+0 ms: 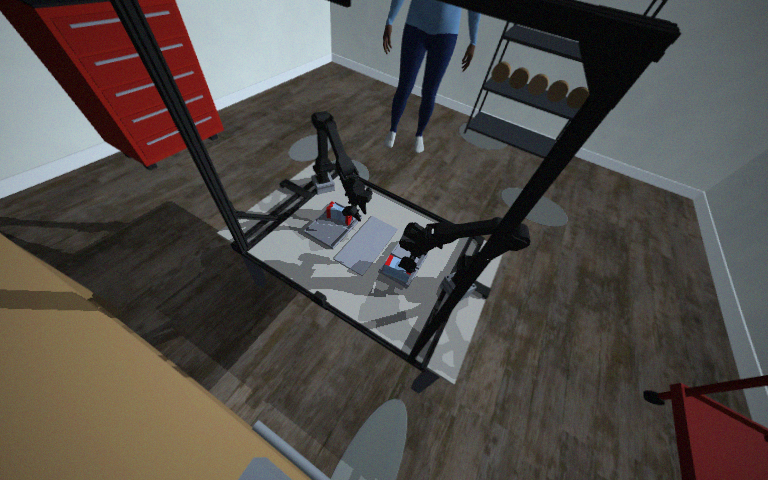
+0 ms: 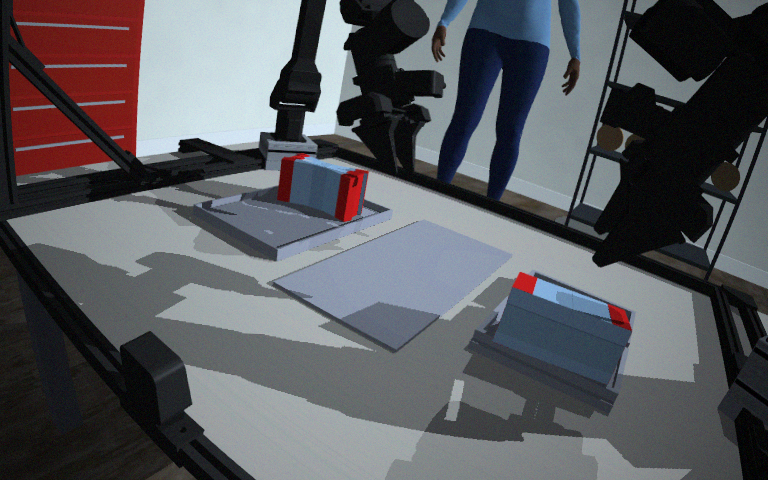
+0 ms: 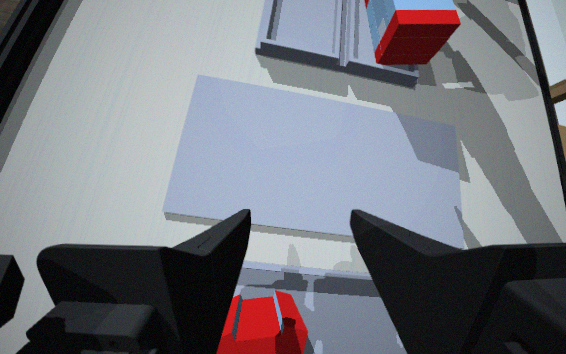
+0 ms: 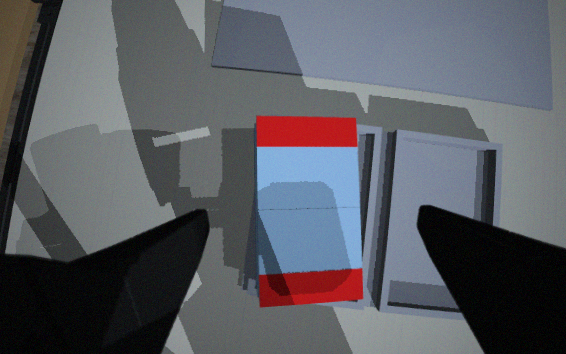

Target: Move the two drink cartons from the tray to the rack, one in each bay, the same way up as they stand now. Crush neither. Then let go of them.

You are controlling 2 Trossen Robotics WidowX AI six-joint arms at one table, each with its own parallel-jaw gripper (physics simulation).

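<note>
One blue carton with red ends stands on the grey tray at the left. The other carton is in one bay of the two-bay rack at the right; the other bay is empty. My left gripper is partly open, empty, raised near the tray carton. My right gripper is open and empty, above the rack carton, with its fingertips wide apart.
A flat grey plate lies on the table between tray and rack. A black frame borders the table. A person stands behind it.
</note>
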